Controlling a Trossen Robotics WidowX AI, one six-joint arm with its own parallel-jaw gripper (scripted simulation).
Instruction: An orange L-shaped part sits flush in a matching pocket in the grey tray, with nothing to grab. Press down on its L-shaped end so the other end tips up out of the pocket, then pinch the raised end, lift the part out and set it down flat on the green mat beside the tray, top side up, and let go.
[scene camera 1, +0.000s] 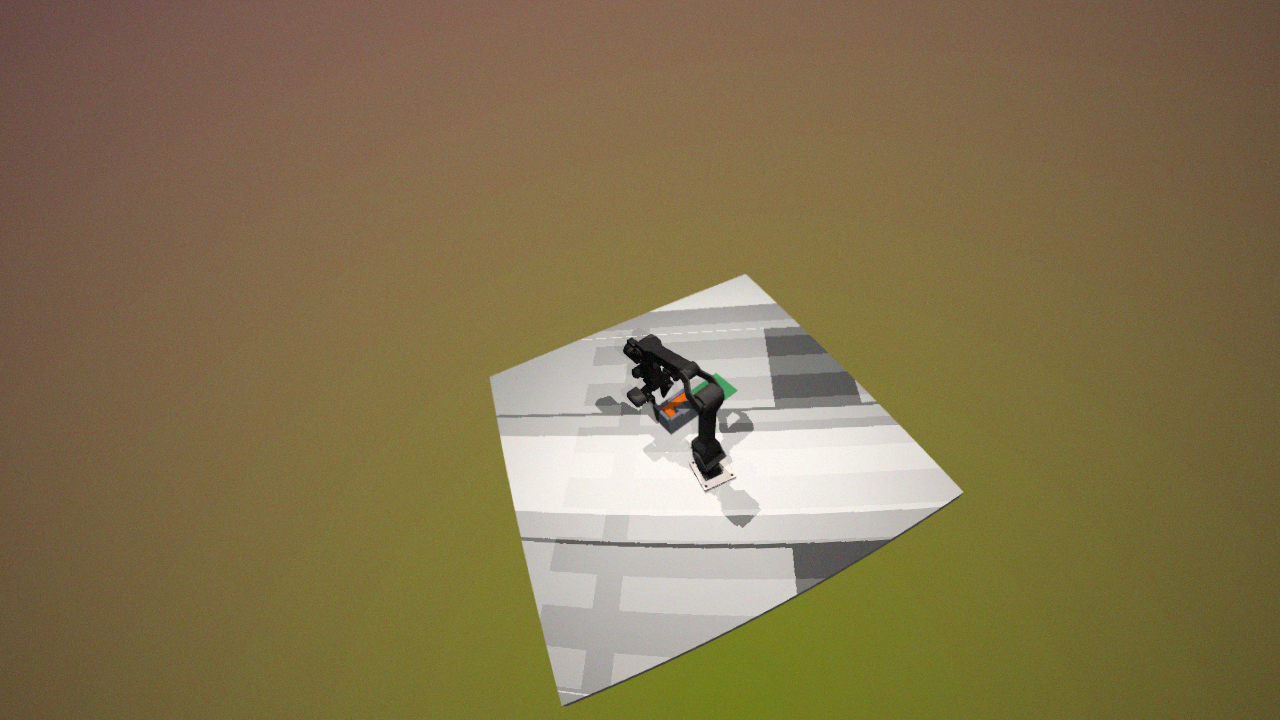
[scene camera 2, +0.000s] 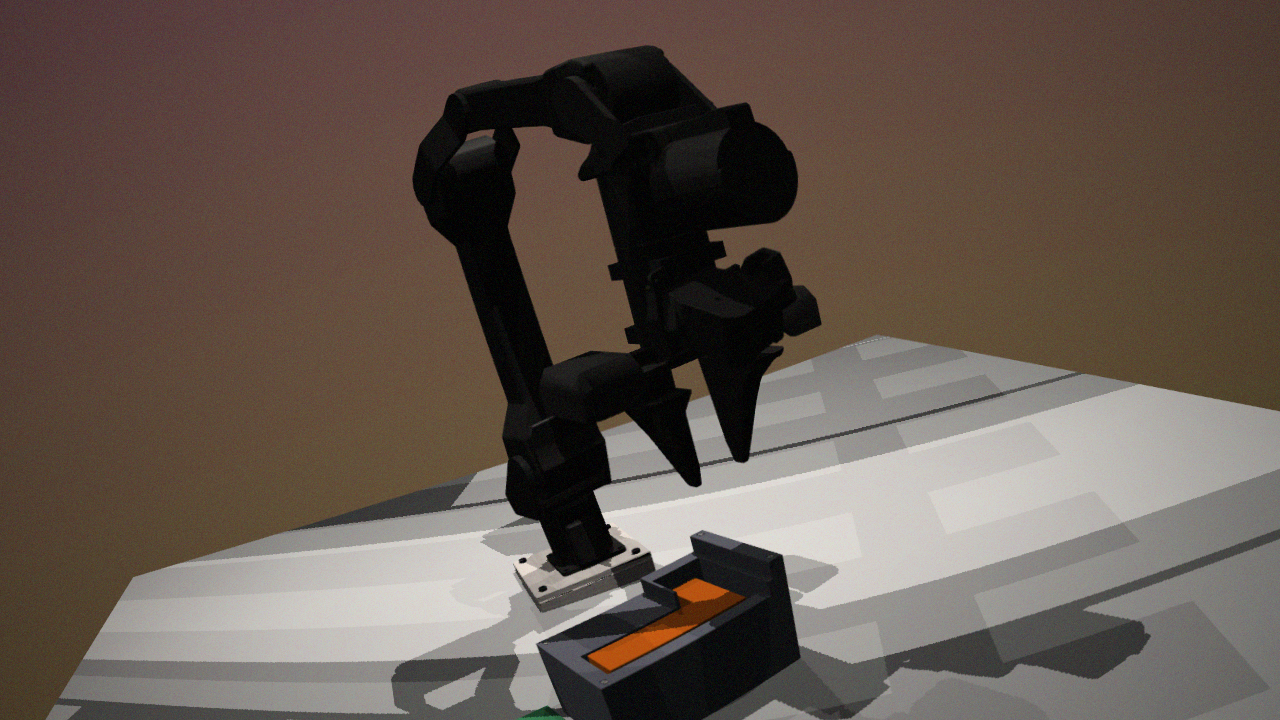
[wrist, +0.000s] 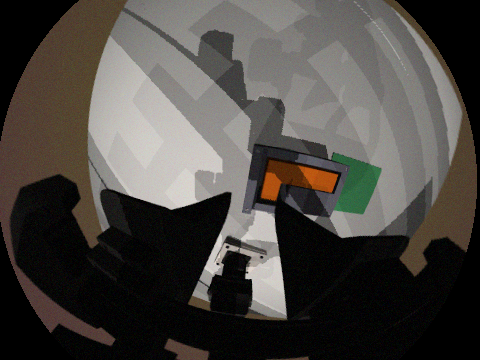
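My gripper: visible in scene camera 1, scene camera 2 (718, 473), wrist view. Gripper, one same spot: (scene camera 1: 664, 389) and (wrist: 290, 275).
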